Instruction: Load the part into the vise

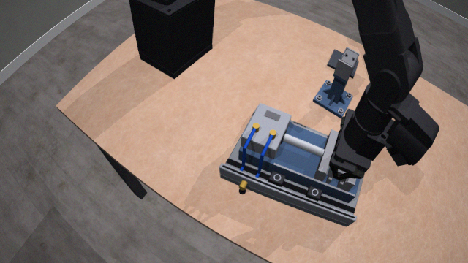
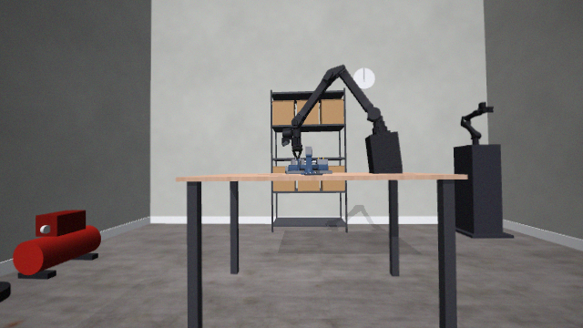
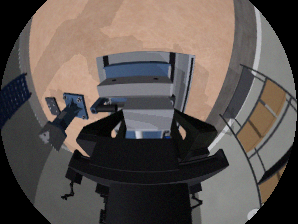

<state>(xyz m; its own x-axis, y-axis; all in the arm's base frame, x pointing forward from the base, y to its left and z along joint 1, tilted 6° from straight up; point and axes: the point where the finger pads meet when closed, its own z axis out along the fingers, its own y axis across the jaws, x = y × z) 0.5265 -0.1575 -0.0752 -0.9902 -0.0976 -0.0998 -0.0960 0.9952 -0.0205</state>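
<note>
The fixed jaw is 3 cm below my hand, 3 cm ahead of it and 2 cm to the left of it. Round my hand: moving jaw: 3 cm below, 3 cm behind, 2 cm to the left; then grey part: 1 cm below; then work stop: 7 cm to the left, 1 cm below, 1 cm behind.
</note>
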